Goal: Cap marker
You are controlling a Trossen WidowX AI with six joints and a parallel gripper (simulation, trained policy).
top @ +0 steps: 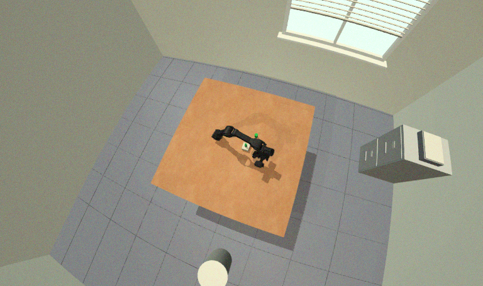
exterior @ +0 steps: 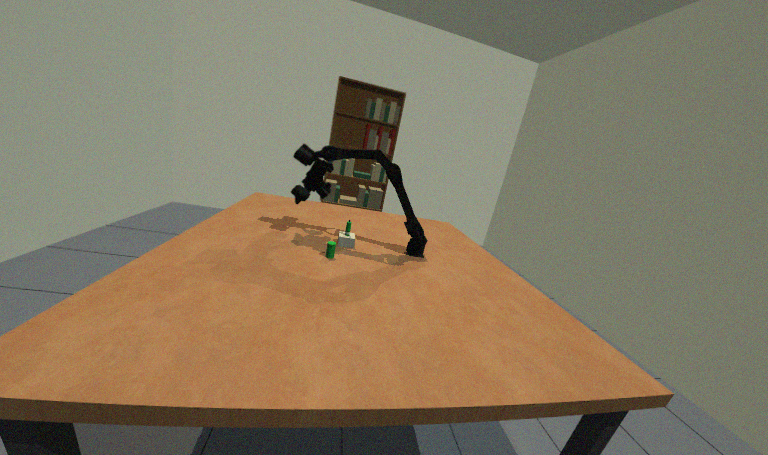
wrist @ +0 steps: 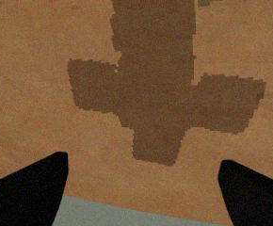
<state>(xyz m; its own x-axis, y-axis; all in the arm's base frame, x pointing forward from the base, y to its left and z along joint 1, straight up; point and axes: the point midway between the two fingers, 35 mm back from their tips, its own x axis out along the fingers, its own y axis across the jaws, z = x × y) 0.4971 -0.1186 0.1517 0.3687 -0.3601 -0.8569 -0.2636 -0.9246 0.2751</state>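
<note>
The green cap lies 25 cm to the left of my gripper tip, 16 cm behind it and 10 cm below it. Round my gripper tip: white holder block (21 cm behind, 12 cm to the left, 10 cm below).
</note>
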